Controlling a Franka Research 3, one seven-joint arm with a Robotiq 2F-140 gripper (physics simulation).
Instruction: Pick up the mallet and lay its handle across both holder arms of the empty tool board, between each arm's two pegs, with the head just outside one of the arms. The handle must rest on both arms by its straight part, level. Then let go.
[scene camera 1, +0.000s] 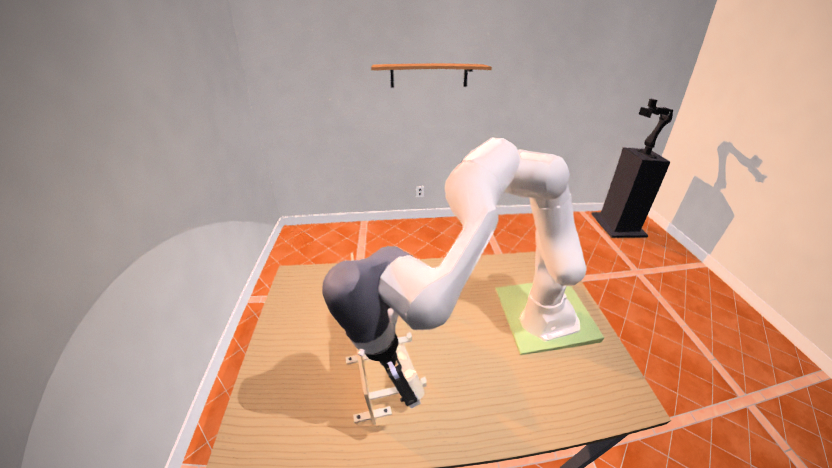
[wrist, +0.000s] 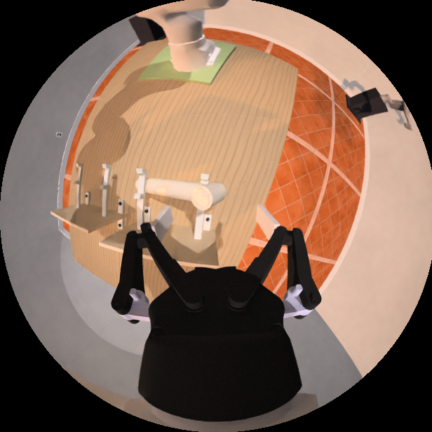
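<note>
The pale mallet (scene camera 1: 415, 383) (wrist: 175, 189) appears to lie across the two white arms of the nearer tool board (scene camera 1: 364, 378) (wrist: 200, 251). Its handle points left in the wrist view, and its thick head (wrist: 212, 195) is at the right arm (wrist: 199, 227), partly covering it. The empty tool board (wrist: 90, 220) stands farther left in the wrist view, with its arms (wrist: 78, 187) (wrist: 104, 201) bare; in the scene view it is mostly hidden behind the robot arm. My gripper (scene camera 1: 410, 401) (wrist: 214, 212) is open and empty, its fingers near the nearer board and the mallet's head end.
The wooden table (scene camera 1: 494, 401) (wrist: 210, 130) carries both boards and the robot's green base mat (scene camera 1: 526, 344) (wrist: 150, 72). A black pedestal (scene camera 1: 633, 189) (wrist: 367, 104) with a small dark arm stands beyond the table. A wall shelf (scene camera 1: 431, 66) hangs at the back.
</note>
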